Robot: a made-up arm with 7 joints. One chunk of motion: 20 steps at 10 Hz.
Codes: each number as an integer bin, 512 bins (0 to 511) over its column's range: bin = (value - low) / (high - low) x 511, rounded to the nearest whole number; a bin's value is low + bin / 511 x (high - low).
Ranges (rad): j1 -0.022..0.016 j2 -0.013..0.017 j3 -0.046..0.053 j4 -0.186..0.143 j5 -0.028..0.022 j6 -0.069..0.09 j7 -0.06..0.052
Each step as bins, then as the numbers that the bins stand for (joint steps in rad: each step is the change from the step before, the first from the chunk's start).
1 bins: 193 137 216 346 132 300 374
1 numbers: -0.00765 -0.00496 -0.00415 0.03677 -0.01508 0.02435 0.02197
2 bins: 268 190 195 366 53 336 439
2 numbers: -0.00207 -0.00185 -0.00822 0.04964 -0.02281 0.03555 0.03622
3 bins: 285 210 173 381 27 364 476
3 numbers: -0.00081 -0.00067 -0.01248 0.05930 -0.02536 0.04426 0.04433
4 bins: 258 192 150 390 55 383 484
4 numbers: -0.00281 -0.00173 -0.01694 0.06510 -0.02262 0.05017 0.04608
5 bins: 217 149 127 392 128 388 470
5 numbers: -0.00586 -0.00425 -0.02140 0.06638 -0.01548 0.05173 0.04301
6 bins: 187 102 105 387 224 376 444
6 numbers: -0.00809 -0.00701 -0.02566 0.06316 -0.00608 0.04799 0.03732
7 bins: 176 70 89 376 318 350 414
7 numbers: -0.00891 -0.00889 -0.02876 0.05608 0.00312 0.03990 0.03074
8 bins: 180 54 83 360 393 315 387
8 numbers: -0.00861 -0.00983 -0.02992 0.04578 0.01045 0.02901 0.02482
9 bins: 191 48 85 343 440 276 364
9 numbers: -0.00780 -0.01018 -0.02953 0.03484 0.01505 0.01688 0.01978
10 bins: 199 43 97 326 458 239 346
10 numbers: -0.00720 -0.01048 -0.02721 0.02389 0.01681 0.00537 0.01584
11 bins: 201 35 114 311 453 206 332
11 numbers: -0.00705 -0.01095 -0.02391 0.01423 0.01632 -0.00490 0.01277
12 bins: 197 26 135 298 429 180 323
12 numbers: -0.00735 -0.01147 -0.01985 0.00586 0.01398 -0.01299 0.01079
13 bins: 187 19 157 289 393 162 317
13 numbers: -0.00809 -0.01188 -0.01558 0.00007 0.01045 -0.01859 0.00948
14 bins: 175 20 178 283 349 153 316
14 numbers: -0.00899 -0.01183 -0.01151 -0.00379 0.00615 -0.02139 0.00926
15 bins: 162 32 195 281 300 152 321
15 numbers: -0.00995 -0.01112 -0.00822 -0.00508 0.00135 -0.02170 0.01036
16 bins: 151 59 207 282 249 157 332
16 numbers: -0.01077 -0.00954 -0.00590 -0.00444 -0.00364 -0.02015 0.01277
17 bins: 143 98 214 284 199 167 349
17 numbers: -0.01137 -0.00725 -0.00454 -0.00315 -0.00853 -0.01704 0.01649
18 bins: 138 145 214 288 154 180 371
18 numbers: -0.01174 -0.00449 -0.00454 -0.00058 -0.01293 -0.01299 0.02132
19 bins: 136 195 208 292 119 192 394
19 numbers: -0.01189 -0.00155 -0.00570 0.00200 -0.01636 -0.00926 0.02636
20 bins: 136 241 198 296 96 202 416
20 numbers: -0.01189 0.00115 -0.00764 0.00458 -0.01861 -0.00615 0.03118
